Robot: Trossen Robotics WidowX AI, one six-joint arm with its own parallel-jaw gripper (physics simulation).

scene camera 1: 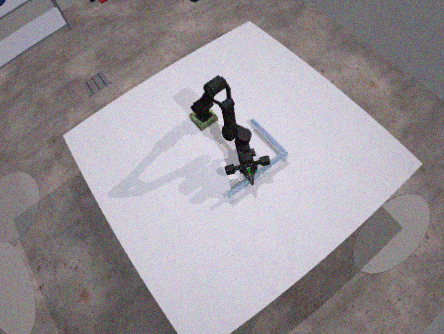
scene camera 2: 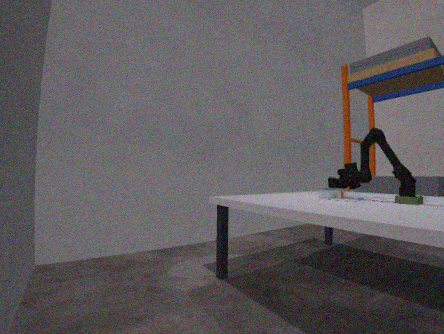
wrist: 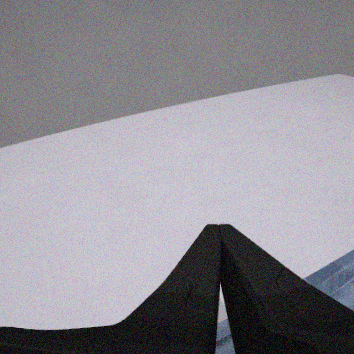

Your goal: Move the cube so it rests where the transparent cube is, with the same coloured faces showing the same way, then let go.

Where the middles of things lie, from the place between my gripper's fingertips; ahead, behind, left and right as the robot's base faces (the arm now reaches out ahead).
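Pale blue L-shaped rail (scene camera 1: 282, 154): 4 cm below my hand, 8 cm left of it, 13 cm behind it.
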